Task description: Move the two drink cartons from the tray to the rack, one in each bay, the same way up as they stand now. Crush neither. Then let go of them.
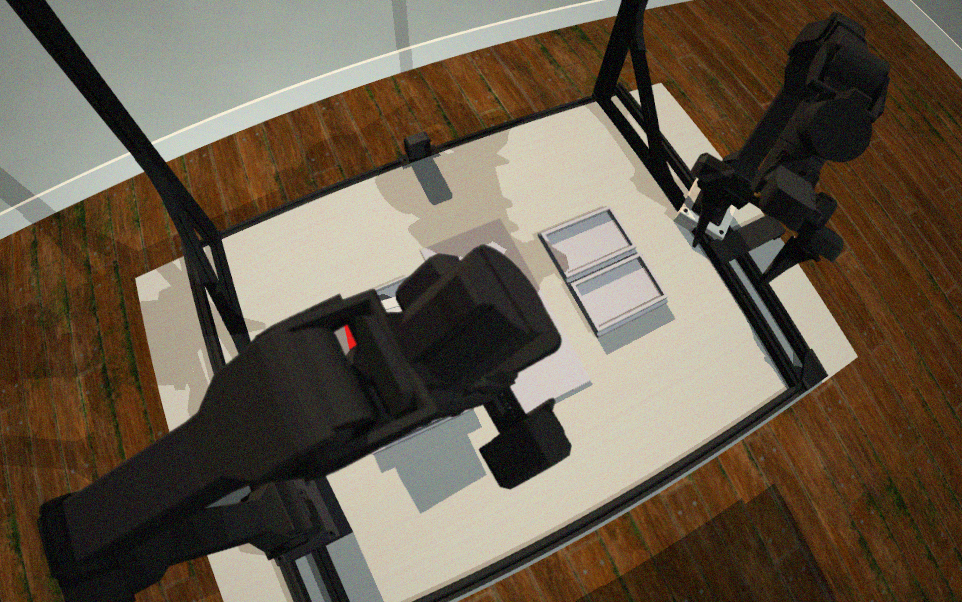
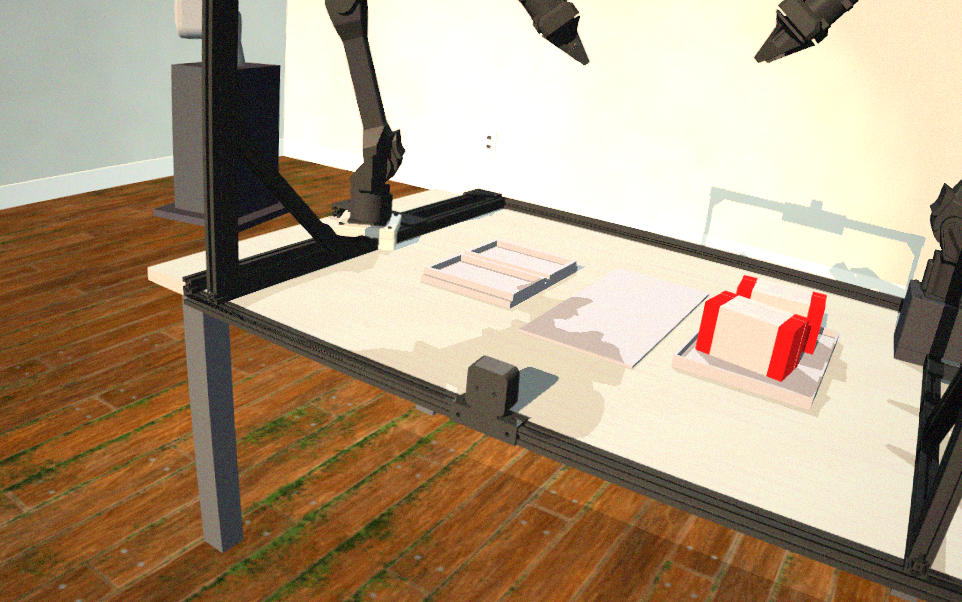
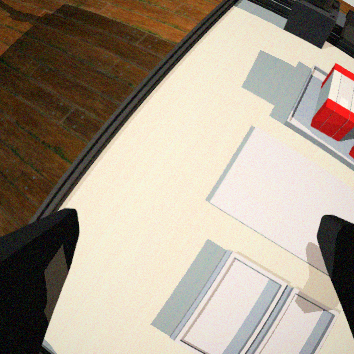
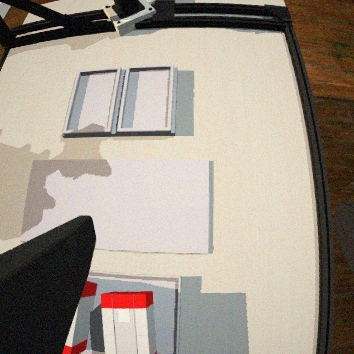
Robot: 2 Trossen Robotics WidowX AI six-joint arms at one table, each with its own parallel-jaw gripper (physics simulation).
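Observation:
Two white drink cartons with red bands stand upright in the shallow tray. One carton shows well. The other carton is partly hidden. The two-bay rack lies empty. My left gripper is open, high above the table near the rack. My right gripper is open, high above the mat's tray end.
A pale flat mat lies between tray and rack. A black block sits on the table's edge rail. The left arm's base stands beyond the rack. A black frame post stands at the corner.

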